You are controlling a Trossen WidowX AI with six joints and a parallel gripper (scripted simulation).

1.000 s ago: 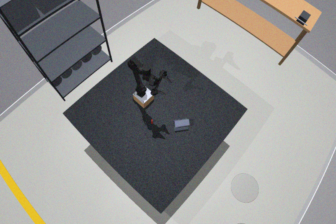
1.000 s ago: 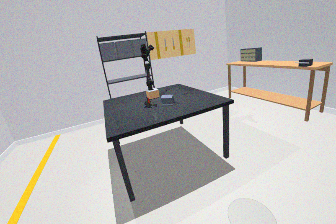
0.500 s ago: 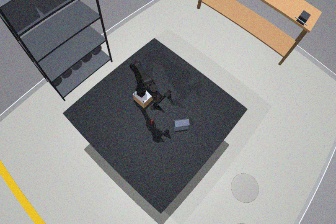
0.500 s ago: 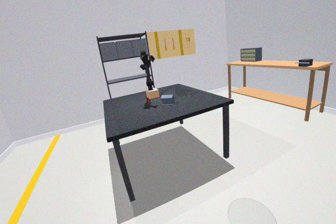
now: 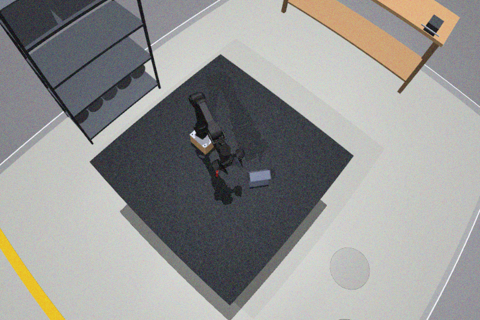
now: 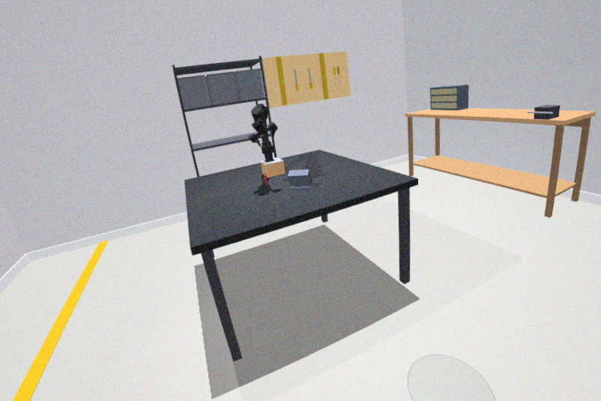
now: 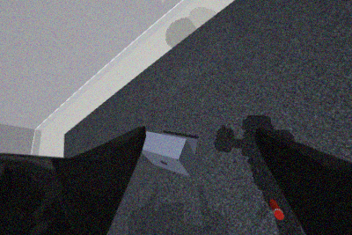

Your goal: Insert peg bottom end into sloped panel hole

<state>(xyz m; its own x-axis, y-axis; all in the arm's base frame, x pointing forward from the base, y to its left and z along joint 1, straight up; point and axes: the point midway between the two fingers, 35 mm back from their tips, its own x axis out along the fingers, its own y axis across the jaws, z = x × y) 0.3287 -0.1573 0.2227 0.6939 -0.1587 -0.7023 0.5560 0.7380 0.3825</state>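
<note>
Now: the red peg 25 cm below my gripper tip, 13 cm behind it and 1 cm to the left of it. Also, from my gripper tip: grey sloped panel (26 cm below, 15 cm to the left, 10 cm ahead).
</note>
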